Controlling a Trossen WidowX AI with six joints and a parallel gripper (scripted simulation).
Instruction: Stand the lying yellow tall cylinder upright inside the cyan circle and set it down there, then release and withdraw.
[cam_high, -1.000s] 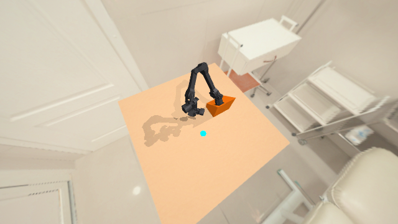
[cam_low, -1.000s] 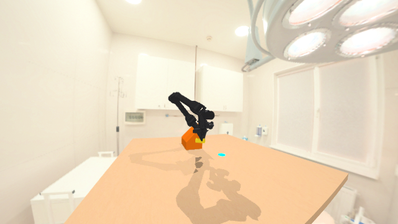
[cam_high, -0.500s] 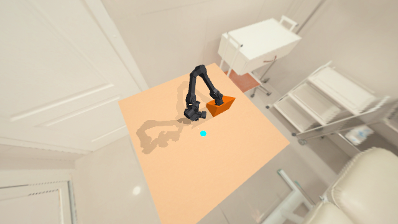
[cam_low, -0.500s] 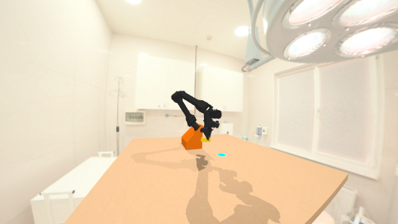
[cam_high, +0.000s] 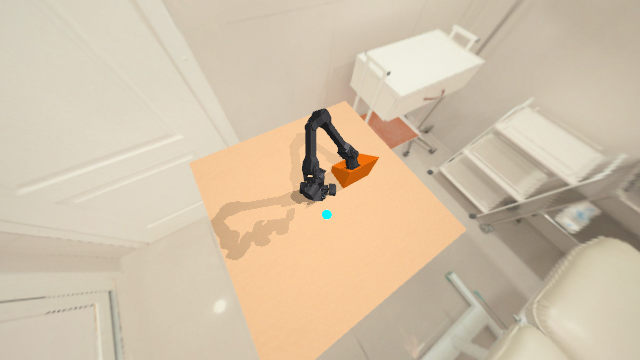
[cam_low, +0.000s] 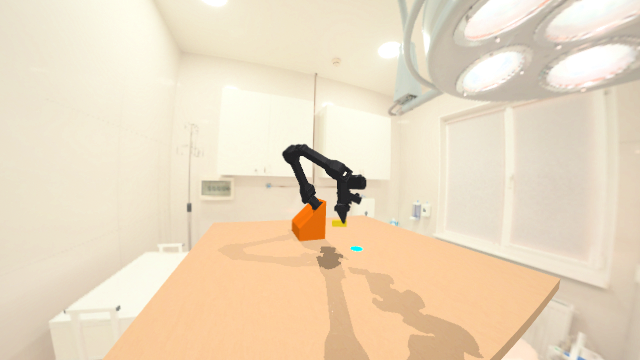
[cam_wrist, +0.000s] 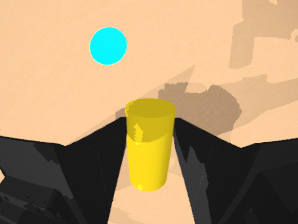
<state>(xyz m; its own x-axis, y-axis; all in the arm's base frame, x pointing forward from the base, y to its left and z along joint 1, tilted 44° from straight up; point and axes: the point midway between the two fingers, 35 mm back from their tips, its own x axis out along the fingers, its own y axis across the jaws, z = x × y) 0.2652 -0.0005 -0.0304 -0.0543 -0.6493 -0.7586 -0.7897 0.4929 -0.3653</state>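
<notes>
Now: the cyan circle 2 cm behind my gripper tip, 9 cm to the left of it and 15 cm below it. The rest, counted from my gripper tip: yellow cylinder: 1 cm behind, 2 cm to the right.
</notes>
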